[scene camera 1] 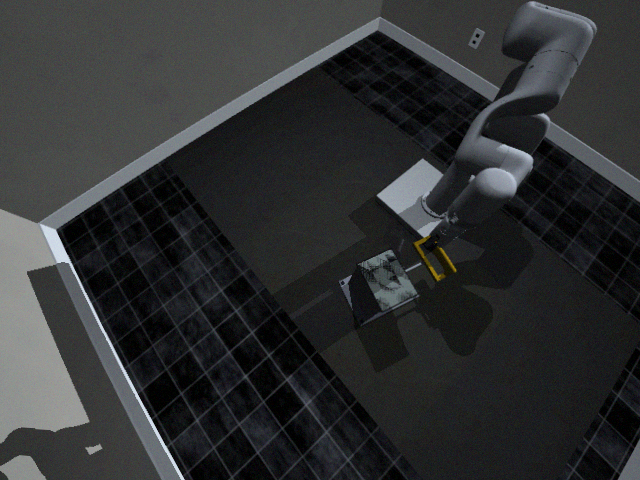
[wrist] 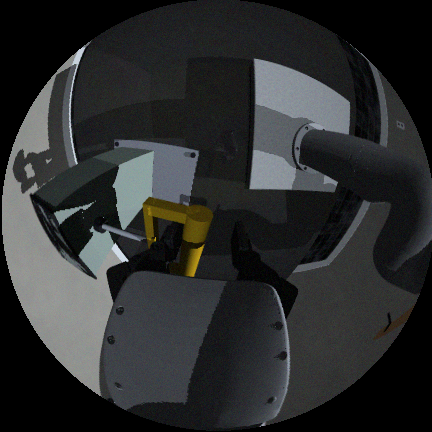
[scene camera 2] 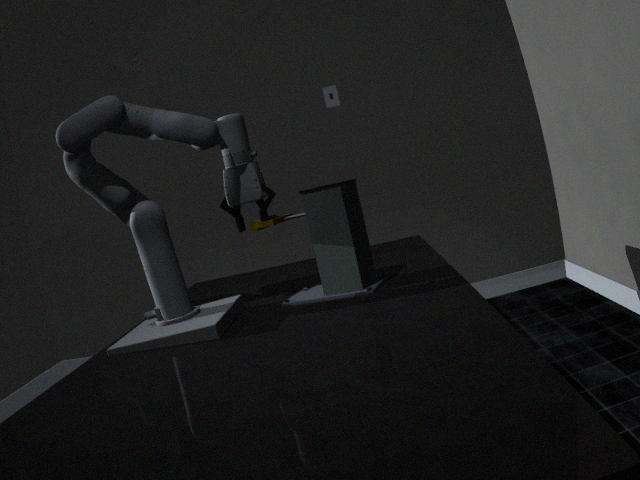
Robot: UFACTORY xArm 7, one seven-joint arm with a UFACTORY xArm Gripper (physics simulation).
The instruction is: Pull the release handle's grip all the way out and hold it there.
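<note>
The yellow release handle's grip (scene camera 1: 447, 260) (scene camera 2: 260, 225) (wrist: 196, 232) is the thick outer bar of a yellow loop. A pale rod (scene camera 1: 413, 268) (scene camera 2: 296, 215) (wrist: 125, 233) shows between the loop and the grey-green box (scene camera 1: 399, 297) (scene camera 2: 333, 222) (wrist: 137, 182), so the handle stands out from the box. My gripper (scene camera 1: 432, 242) (scene camera 2: 252, 224) (wrist: 207, 227) points down and is shut on the grip, fingers wide apart. One finger is inside the loop, against the grip; the other is on the outer side, with a visible gap. The lower part of the grip is hidden in the wrist view.
The box stands on a pale mounting plate (scene camera 1: 344, 289) (scene camera 2: 330, 298) (wrist: 172, 172) on the dark table (scene camera 1: 273, 206) (scene camera 2: 361, 387). The arm's white base slab (scene camera 1: 413, 180) (scene camera 2: 188, 335) (wrist: 302, 92) lies on the side of the handle away from the box.
</note>
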